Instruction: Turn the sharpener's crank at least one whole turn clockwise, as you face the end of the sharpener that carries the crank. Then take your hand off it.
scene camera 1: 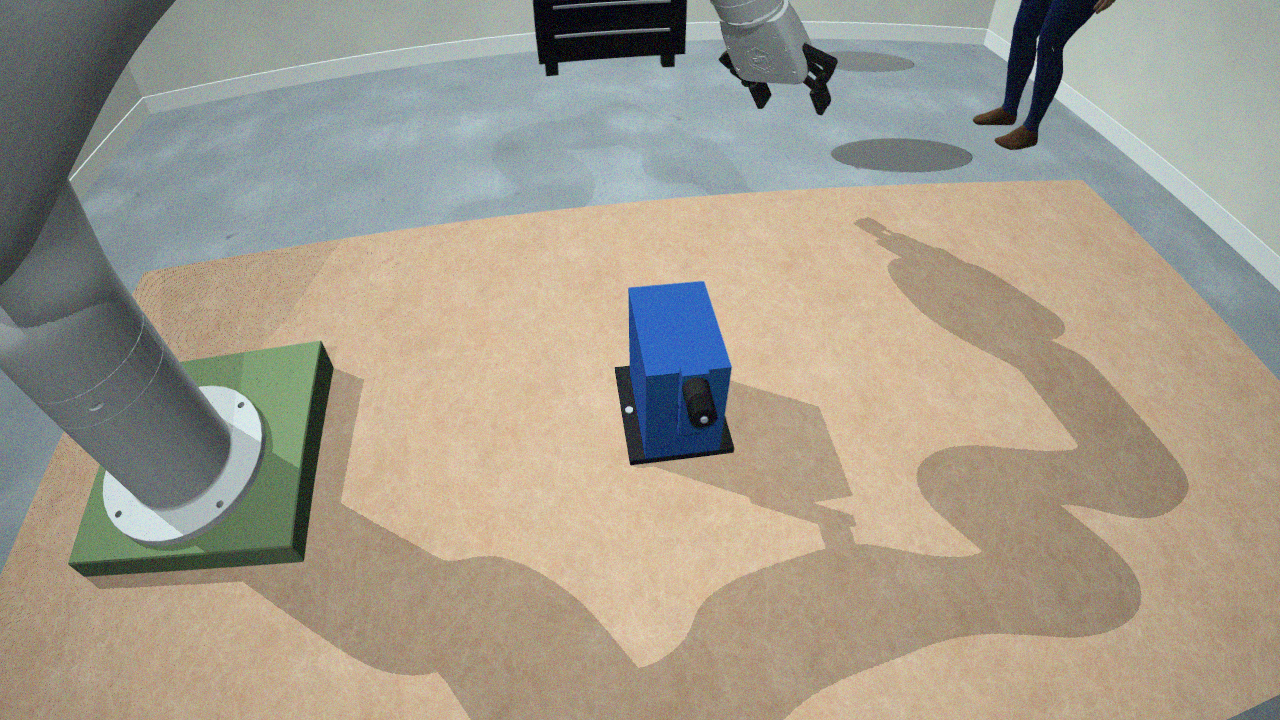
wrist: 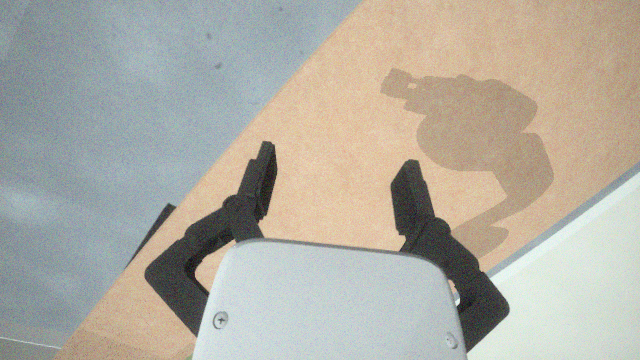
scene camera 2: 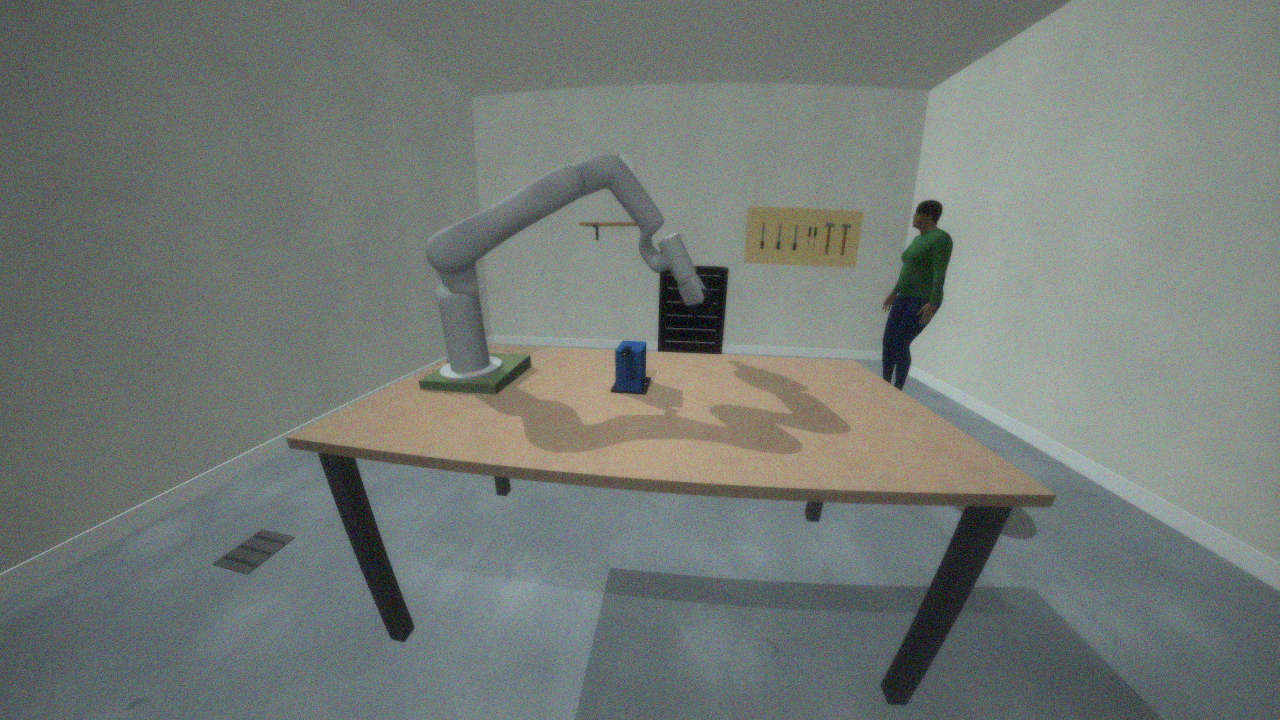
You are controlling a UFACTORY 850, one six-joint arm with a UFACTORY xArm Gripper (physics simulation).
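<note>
The sharpener [scene camera 1: 675,331] [scene camera 2: 631,367] is a blue upright box on a black base, standing on the table [scene camera 1: 501,376] [scene camera 2: 572,465] [wrist: 320,125]. Its crank shows a black knob [scene camera 1: 698,402] on the end that faces scene camera 1; the crank arm behind the knob is hard to make out. My gripper [scene camera 1: 791,100] [wrist: 337,164] is open and empty, with its black fingers wide apart. It is in the air, well above the table and away from the sharpener. The sharpener does not show in the wrist view.
My arm's base stands on a green block [scene camera 1: 308,447] [scene camera 2: 456,386] at the table's left. Behind the table are a black drawer cabinet [scene camera 1: 610,26] [scene camera 2: 692,308] and a standing person [scene camera 1: 1038,62] [scene camera 2: 923,268]. The arm's shadow lies across the table.
</note>
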